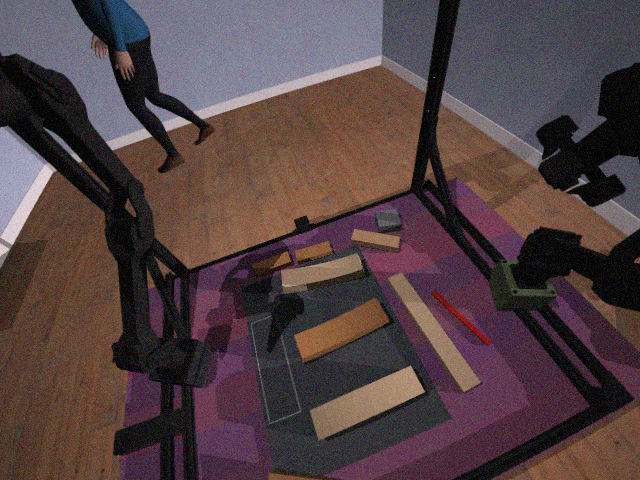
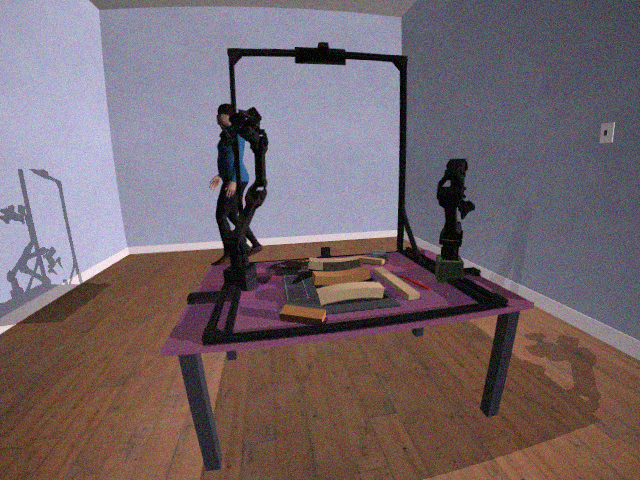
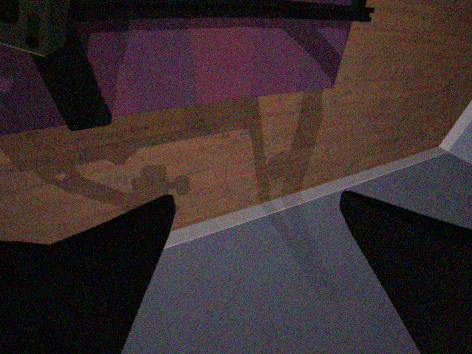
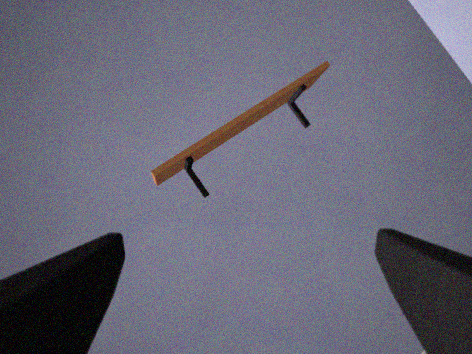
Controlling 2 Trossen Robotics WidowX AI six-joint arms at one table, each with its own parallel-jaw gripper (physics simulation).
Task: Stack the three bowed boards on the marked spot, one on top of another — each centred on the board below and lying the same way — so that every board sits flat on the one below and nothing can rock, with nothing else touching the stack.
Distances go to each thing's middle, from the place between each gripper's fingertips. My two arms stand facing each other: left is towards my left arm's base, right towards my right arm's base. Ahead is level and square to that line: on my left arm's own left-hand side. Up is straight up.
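Relative to the long pale plank point(image 1: 464, 378), my left hand is 190 mm short of it, 340 mm to the left of it and 250 mm above it.
Counted from my right hand, the plank is 660 mm below, 630 mm to the left and 40 mm ahead.
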